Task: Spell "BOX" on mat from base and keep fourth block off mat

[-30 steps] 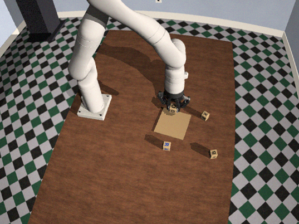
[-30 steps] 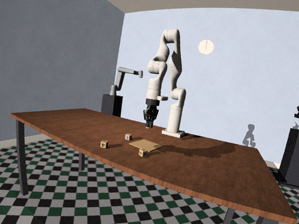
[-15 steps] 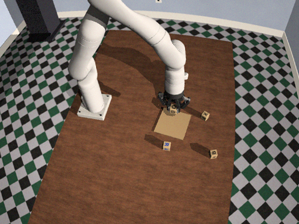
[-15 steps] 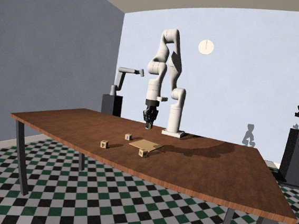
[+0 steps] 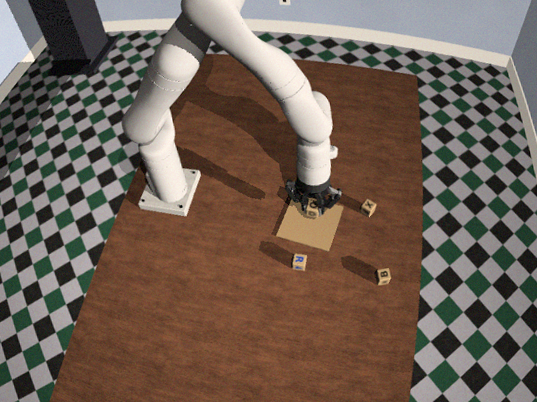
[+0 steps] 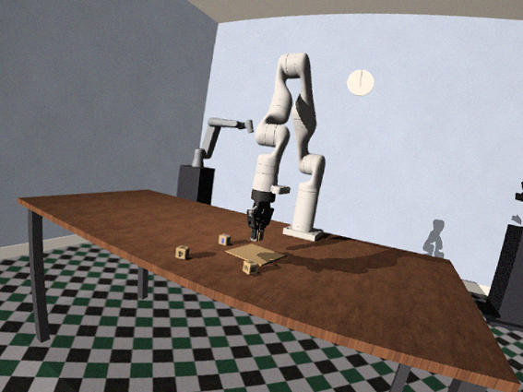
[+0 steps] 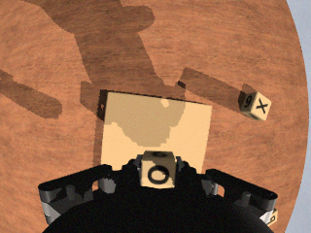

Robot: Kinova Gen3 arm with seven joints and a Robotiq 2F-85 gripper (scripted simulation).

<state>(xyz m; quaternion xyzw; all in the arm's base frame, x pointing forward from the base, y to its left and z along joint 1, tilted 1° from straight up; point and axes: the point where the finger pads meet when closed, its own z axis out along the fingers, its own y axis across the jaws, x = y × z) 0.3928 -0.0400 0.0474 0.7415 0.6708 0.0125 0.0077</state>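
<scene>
Right now my hand is 7 cm above the tan mat.
</scene>
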